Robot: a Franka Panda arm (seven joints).
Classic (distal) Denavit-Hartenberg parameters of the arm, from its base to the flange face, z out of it. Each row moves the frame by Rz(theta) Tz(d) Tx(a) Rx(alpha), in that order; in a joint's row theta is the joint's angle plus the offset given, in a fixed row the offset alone. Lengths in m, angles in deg.
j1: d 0.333, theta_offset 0, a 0, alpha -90
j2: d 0, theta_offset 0, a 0, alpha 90
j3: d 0.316, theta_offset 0, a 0.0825, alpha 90
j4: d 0, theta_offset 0, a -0.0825, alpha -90
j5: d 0.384, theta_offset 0, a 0, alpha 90
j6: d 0, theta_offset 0, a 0.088, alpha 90
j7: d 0.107, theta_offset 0, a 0, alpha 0
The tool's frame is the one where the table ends.
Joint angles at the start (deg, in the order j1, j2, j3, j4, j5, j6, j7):
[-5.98, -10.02, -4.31, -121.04, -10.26, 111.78, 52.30]
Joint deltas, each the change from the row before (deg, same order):
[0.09, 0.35, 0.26, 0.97, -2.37, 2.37, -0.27]
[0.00, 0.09, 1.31, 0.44, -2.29, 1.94, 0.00]
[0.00, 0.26, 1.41, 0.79, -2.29, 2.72, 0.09]
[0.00, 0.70, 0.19, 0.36, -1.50, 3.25, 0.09]
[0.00, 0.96, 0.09, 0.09, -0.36, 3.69, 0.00]
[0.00, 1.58, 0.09, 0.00, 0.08, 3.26, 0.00]
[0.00, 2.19, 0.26, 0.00, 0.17, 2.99, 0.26]
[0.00, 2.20, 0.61, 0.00, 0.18, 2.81, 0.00]
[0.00, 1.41, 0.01, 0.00, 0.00, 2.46, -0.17]
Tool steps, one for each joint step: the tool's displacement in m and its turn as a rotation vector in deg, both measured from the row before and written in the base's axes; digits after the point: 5 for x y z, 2 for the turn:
[0.00838, 0.00006, 0.00928, -2.61, -2.50, 1.85]
[0.00695, 0.00991, 0.00678, -2.55, -1.87, 2.49]
[0.00948, 0.01173, 0.00971, -2.54, -2.86, 2.77]
[0.00854, 0.00189, 0.00274, -1.44, -2.62, 1.54]
[0.00896, 0.00238, -0.00142, -0.27, -2.61, 1.32]
[0.00972, 0.00236, -0.00897, 0.24, -1.54, 1.04]
[0.01087, 0.00380, -0.01558, 0.48, -0.77, 0.84]
[0.01034, 0.00726, -0.01634, 0.45, -0.51, 1.34]
[0.00665, 0.00132, -0.00935, 0.21, -0.91, 0.86]

